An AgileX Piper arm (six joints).
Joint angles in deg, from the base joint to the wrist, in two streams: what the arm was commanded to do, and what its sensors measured. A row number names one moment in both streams.
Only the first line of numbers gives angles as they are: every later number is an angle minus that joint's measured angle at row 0.
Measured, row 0: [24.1 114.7 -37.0 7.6 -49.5 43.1]
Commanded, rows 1 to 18: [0.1 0.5 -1.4 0.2 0.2 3.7]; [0.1 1.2 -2.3 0.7 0.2 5.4]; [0.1 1.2 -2.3 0.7 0.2 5.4]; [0.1 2.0 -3.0 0.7 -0.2 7.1]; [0.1 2.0 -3.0 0.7 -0.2 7.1]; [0.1 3.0 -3.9 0.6 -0.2 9.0]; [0.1 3.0 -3.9 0.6 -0.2 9.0]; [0.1 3.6 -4.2 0.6 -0.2 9.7]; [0.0 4.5 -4.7 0.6 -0.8 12.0]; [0.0 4.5 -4.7 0.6 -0.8 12.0]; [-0.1 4.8 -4.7 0.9 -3.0 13.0]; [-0.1 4.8 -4.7 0.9 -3.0 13.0]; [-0.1 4.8 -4.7 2.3 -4.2 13.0]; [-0.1 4.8 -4.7 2.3 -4.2 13.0]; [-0.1 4.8 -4.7 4.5 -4.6 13.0]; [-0.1 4.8 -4.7 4.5 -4.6 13.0]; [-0.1 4.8 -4.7 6.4 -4.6 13.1]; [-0.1 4.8 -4.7 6.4 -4.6 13.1]
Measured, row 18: [0.0 5.0 -4.1 3.7 -3.6 12.9]
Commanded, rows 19 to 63: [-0.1 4.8 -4.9 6.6 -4.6 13.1]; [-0.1 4.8 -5.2 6.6 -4.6 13.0]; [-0.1 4.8 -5.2 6.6 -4.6 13.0]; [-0.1 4.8 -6.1 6.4 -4.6 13.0]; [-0.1 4.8 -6.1 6.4 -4.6 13.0]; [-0.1 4.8 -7.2 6.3 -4.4 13.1]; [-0.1 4.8 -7.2 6.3 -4.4 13.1]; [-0.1 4.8 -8.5 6.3 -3.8 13.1]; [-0.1 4.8 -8.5 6.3 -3.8 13.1]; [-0.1 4.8 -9.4 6.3 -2.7 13.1]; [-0.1 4.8 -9.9 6.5 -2.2 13.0]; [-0.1 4.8 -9.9 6.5 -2.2 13.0]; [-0.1 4.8 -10.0 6.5 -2.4 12.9]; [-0.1 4.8 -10.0 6.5 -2.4 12.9]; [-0.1 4.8 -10.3 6.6 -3.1 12.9]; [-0.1 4.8 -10.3 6.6 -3.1 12.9]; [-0.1 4.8 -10.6 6.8 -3.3 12.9]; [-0.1 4.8 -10.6 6.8 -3.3 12.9]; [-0.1 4.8 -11.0 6.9 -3.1 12.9]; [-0.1 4.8 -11.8 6.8 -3.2 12.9]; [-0.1 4.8 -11.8 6.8 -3.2 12.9]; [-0.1 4.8 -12.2 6.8 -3.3 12.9]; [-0.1 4.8 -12.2 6.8 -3.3 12.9]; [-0.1 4.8 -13.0 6.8 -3.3 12.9]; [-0.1 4.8 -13.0 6.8 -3.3 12.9]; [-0.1 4.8 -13.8 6.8 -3.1 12.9]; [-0.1 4.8 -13.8 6.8 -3.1 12.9]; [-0.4 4.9 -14.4 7.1 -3.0 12.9]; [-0.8 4.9 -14.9 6.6 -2.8 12.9]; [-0.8 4.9 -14.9 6.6 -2.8 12.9]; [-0.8 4.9 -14.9 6.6 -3.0 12.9]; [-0.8 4.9 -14.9 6.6 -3.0 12.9]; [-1.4 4.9 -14.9 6.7 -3.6 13.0]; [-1.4 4.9 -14.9 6.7 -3.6 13.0]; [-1.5 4.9 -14.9 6.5 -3.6 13.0]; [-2.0 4.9 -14.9 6.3 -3.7 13.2]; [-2.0 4.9 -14.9 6.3 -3.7 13.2]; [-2.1 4.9 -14.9 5.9 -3.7 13.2]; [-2.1 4.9 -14.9 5.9 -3.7 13.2]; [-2.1 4.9 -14.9 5.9 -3.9 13.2]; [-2.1 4.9 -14.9 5.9 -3.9 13.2]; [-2.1 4.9 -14.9 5.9 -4.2 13.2]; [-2.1 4.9 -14.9 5.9 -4.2 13.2]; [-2.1 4.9 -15.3 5.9 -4.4 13.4]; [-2.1 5.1 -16.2 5.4 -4.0 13.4]
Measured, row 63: [-1.0 5.9 -11.8 5.7 7.1 13.2]
